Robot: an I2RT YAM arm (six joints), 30 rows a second.
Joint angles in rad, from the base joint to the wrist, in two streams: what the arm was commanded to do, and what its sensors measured. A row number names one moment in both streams.
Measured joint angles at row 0:
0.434, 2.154, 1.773, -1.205, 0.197, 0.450
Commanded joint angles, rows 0 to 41:
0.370, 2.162, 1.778, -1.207, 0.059, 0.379
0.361, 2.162, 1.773, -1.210, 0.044, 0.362
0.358, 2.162, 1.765, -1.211, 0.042, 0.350
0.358, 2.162, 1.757, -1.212, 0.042, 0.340
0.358, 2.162, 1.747, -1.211, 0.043, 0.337
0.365, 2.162, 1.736, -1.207, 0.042, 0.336
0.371, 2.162, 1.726, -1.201, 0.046, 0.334
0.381, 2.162, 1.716, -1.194, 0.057, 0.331
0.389, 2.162, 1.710, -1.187, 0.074, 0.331
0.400, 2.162, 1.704, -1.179, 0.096, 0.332
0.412, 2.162, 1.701, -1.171, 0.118, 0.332
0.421, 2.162, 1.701, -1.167, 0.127, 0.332
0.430, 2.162, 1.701, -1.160, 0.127, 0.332
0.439, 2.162, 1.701, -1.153, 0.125, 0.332
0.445, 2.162, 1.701, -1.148, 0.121, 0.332
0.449, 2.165, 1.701, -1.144, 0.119, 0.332
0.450, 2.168, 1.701, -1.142, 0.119, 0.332
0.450, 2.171, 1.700, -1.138, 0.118, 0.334
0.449, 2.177, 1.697, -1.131, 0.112, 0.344
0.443, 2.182, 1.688, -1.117, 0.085, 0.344
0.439, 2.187, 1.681, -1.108, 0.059, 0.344
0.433, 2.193, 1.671, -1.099, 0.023, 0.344
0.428, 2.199, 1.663, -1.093, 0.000, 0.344
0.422, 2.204, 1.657, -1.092, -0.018, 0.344
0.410, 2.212, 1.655, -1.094, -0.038, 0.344
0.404, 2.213, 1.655, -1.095, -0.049, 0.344
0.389, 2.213, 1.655, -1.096, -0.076, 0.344
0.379, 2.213, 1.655, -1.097, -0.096, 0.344
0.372, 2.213, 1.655, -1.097, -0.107, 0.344
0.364, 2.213, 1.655, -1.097, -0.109, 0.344
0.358, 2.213, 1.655, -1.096, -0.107, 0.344
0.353, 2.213, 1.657, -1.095, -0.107, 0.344
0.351, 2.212, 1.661, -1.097, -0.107, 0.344
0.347, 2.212, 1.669, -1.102, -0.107, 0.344
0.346, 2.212, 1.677, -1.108, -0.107, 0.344
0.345, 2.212, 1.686, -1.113, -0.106, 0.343
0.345, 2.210, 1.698, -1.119, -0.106, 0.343
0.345, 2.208, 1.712, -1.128, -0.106, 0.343
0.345, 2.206, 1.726, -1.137, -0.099, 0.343
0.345, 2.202, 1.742, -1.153, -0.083, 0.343
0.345, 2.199, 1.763, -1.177, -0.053, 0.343
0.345, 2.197, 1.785, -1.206, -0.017, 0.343
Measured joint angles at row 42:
0.348, 2.209, 1.701, -1.163, -0.089, 0.342
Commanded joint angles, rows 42 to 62:
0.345, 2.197, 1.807, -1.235, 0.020, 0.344
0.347, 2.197, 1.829, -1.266, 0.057, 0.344
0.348, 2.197, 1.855, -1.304, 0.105, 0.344
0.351, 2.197, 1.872, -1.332, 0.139, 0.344
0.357, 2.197, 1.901, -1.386, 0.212, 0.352
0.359, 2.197, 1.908, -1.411, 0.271, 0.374
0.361, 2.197, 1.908, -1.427, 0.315, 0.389
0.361, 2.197, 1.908, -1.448, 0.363, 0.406
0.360, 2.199, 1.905, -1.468, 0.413, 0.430
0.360, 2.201, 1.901, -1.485, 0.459, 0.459
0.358, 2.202, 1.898, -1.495, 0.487, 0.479
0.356, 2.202, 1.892, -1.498, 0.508, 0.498
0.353, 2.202, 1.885, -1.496, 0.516, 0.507
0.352, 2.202, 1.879, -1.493, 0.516, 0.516
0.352, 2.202, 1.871, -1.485, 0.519, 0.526
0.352, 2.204, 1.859, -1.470, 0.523, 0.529
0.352, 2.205, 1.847, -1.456, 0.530, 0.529
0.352, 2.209, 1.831, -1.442, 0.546, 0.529
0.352, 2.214, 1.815, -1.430, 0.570, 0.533
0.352, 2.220, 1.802, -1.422, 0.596, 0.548
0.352, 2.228, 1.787, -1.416, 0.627, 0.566
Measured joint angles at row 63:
0.353, 2.211, 1.826, -1.426, 0.488, 0.502
